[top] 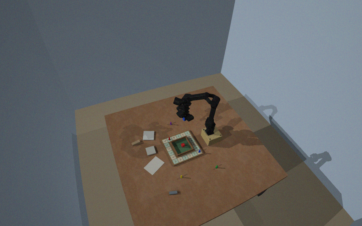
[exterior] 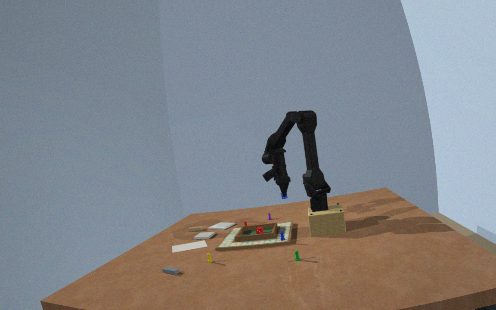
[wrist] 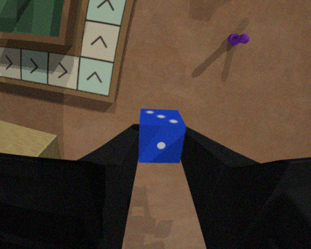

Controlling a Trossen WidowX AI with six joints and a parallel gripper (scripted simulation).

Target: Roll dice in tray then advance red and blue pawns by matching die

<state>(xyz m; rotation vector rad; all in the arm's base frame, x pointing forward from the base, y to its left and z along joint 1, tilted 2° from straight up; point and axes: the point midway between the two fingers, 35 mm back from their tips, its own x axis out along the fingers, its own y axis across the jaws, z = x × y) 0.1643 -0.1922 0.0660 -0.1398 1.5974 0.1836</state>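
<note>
My gripper tip is now 18 cm short of the red pawn, 10 cm above it and 8 cm to the right of it. Round my gripper tip: purple pawn 11 cm below, 10 cm ahead, 9 cm to the right; blue pawn 30 cm to the left, 10 cm below, 1 cm behind; green tray 19 cm to the left, 12 cm below, 11 cm ahead.
</note>
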